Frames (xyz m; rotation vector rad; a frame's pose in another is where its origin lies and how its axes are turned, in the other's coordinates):
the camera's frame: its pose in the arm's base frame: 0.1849 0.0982 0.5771 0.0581 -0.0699 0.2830
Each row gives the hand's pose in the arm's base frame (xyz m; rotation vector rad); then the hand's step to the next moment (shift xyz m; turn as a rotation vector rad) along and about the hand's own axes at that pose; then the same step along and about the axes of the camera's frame.
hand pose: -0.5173 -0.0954 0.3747 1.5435 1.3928 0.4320
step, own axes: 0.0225 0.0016 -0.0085 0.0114 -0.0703 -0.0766
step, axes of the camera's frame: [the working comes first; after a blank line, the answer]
step, axes of the arm's base frame: 0.0005 0.0240 -0.0022 -0.0958 0.0328 -0.0262

0.0070 0.0227 -0.0039 -0.0847 0.0571 -0.0225
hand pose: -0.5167 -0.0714 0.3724 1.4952 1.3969 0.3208
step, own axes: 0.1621 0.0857 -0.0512 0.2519 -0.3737 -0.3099
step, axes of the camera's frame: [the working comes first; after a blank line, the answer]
step, axes of the arm's base frame: 0.0586 0.1799 0.0212 -0.3797 0.2919 -0.2642

0.1075 0.1570 0.0055 -0.3033 0.3739 -0.2596
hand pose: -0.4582 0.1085 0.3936 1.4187 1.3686 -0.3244
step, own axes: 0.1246 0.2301 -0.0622 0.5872 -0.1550 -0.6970
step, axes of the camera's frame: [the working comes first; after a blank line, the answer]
step, axes of the arm's base frame: 0.2009 0.1747 0.0380 -0.2749 0.8387 -0.2751

0.2437 0.1128 0.0139 -0.0523 0.8681 -0.3135
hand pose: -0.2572 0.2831 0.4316 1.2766 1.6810 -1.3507
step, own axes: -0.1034 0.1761 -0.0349 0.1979 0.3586 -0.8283
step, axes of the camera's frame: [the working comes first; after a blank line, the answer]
step, axes of the arm's base frame: 0.2031 0.0039 0.0406 0.3499 0.8523 -0.0701

0.1988 -0.0513 0.0278 0.5657 0.7154 -0.1483
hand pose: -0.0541 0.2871 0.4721 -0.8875 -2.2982 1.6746
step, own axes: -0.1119 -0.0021 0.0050 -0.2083 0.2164 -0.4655
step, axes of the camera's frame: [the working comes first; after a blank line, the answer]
step, axes of the arm's base frame: 0.0876 -0.0658 0.0234 0.4610 0.3069 0.0134

0.0675 -0.0866 0.0224 0.5276 0.1654 -0.0352
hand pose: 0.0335 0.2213 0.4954 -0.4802 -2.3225 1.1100
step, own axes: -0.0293 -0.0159 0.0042 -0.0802 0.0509 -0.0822
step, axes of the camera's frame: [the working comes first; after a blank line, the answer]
step, axes of the arm's base frame: 0.0196 -0.0272 0.0017 0.1175 0.0395 -0.0206

0.0114 -0.0315 0.0023 0.1218 0.0039 -0.0303
